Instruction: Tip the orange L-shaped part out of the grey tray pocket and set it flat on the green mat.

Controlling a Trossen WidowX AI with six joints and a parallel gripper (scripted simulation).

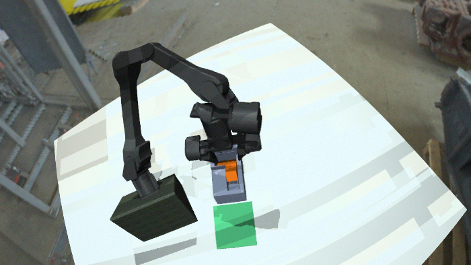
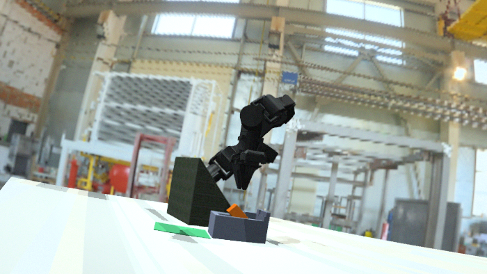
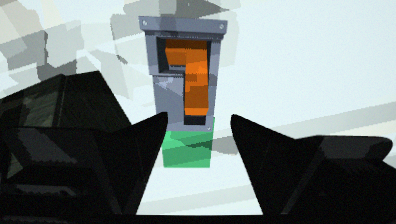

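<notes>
My gripper tip is now 4 cm to the right of the orange L-shaped part and 10 cm above it. Also, from my gripper tip: green mat (9 cm behind, 12 cm to the right, 16 cm below).
</notes>
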